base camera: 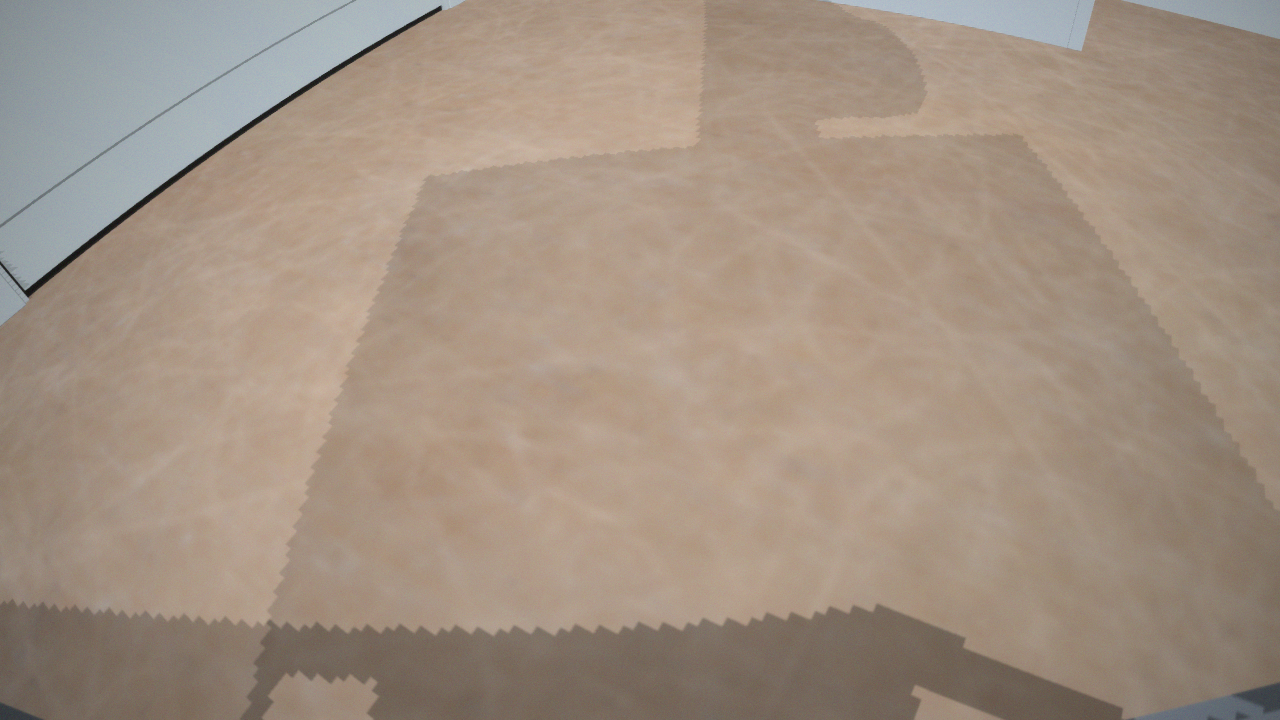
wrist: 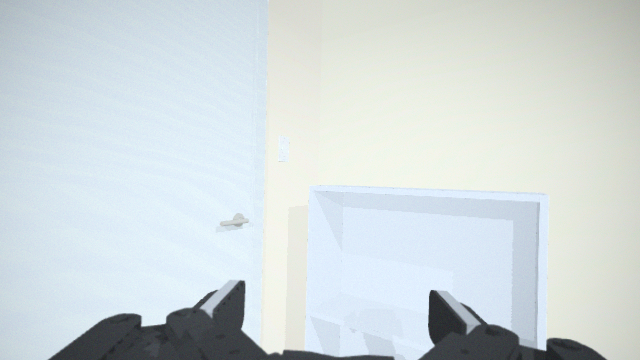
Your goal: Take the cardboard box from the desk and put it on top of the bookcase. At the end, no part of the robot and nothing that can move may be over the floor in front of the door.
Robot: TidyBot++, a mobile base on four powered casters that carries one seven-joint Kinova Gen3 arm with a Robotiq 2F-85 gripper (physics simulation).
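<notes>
My gripper is open with nothing between its fingers, low in the wrist view. A white bookcase stands against the cream wall beyond the fingers, right of the door; its foot shows at the top of the base camera view. Nothing shows standing above its top edge. The white door is shut; it fills the left of the wrist view, and its lower part shows at upper left in the base camera view. The cardboard box and the desk do not show in either view.
The tan floor runs between the base, the door and the bookcase, with the robot's shadow across it. The door handle and a light switch are left of the bookcase. Bare wall rises behind and right of it.
</notes>
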